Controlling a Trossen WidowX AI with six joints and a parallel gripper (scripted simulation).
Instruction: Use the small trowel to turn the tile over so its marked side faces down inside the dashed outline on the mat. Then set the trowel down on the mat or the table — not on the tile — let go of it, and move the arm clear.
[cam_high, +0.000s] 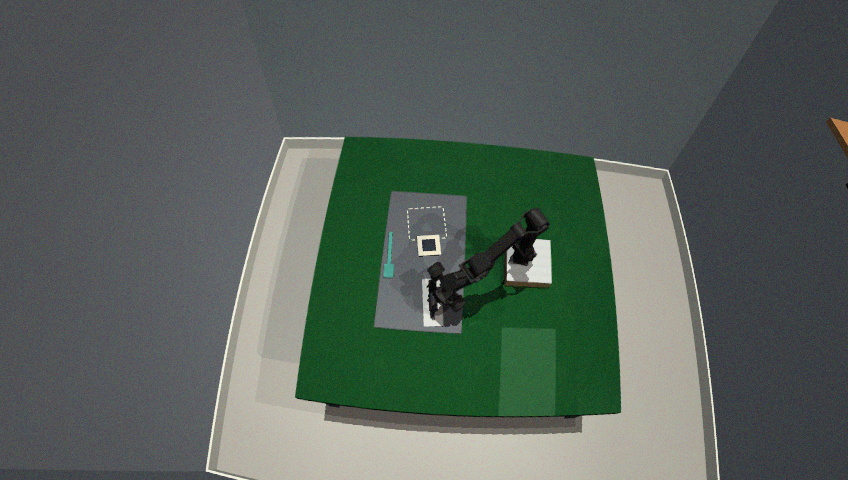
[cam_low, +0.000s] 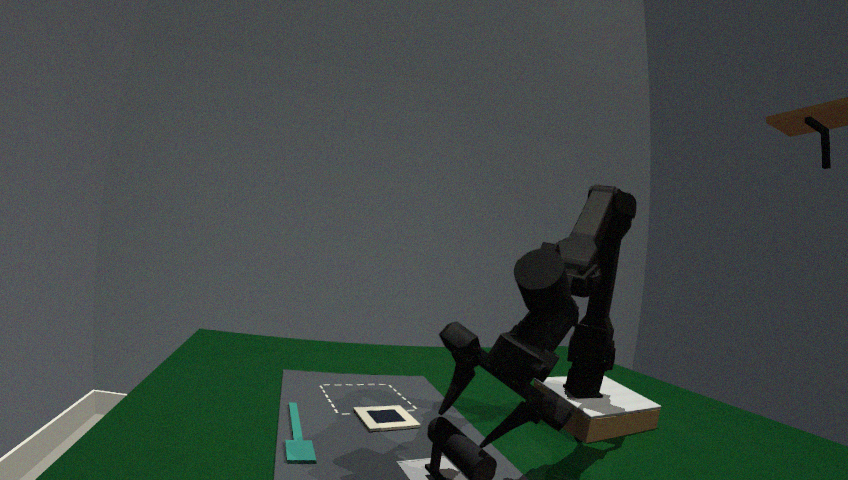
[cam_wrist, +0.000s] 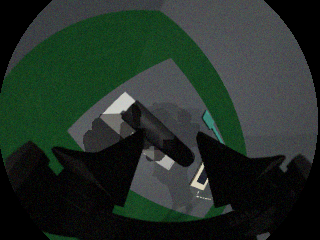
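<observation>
Now: the grey mat 80 mm ahead of my gripper tip, 190 mm to the right of it and 120 mm below it. Also, from my gripper tip: teal trowel: 210 mm ahead, 150 mm to the right, 100 mm below; then cream tile: 70 mm ahead, 250 mm to the right, 90 mm below.
</observation>
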